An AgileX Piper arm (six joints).
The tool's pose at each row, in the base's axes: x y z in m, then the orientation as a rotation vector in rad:
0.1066 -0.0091 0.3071 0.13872 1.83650 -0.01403
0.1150 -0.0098 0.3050 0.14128 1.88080 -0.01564
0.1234 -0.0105 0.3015 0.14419 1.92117 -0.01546
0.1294 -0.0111 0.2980 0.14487 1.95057 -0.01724
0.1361 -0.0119 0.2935 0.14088 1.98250 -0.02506
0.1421 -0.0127 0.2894 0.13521 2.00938 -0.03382
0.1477 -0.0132 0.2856 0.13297 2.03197 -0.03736
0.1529 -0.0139 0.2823 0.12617 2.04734 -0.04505
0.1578 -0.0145 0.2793 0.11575 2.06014 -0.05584
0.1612 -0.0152 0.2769 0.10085 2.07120 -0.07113
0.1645 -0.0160 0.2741 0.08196 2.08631 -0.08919
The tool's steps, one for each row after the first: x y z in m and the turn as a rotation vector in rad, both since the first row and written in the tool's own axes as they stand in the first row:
-0.0002 0.0000 0.0087 0.00380 0.04421 -0.00153
0.0009 0.0000 0.0177 0.00645 0.08459 -0.00168
0.0026 -0.0002 0.0245 0.00892 0.11386 -0.00373
0.0051 -0.0006 0.0322 0.01312 0.14519 -0.01212
0.0075 -0.0010 0.0391 0.01692 0.17140 -0.02176
0.0096 -0.0012 0.0455 0.01884 0.19370 -0.02619
0.0114 -0.0016 0.0515 0.02098 0.20849 -0.03535
0.0129 -0.0019 0.0570 0.02325 0.22050 -0.04830
0.0143 -0.0024 0.0610 0.02618 0.23057 -0.06635
0.0160 -0.0030 0.0650 0.02906 0.24462 -0.08853

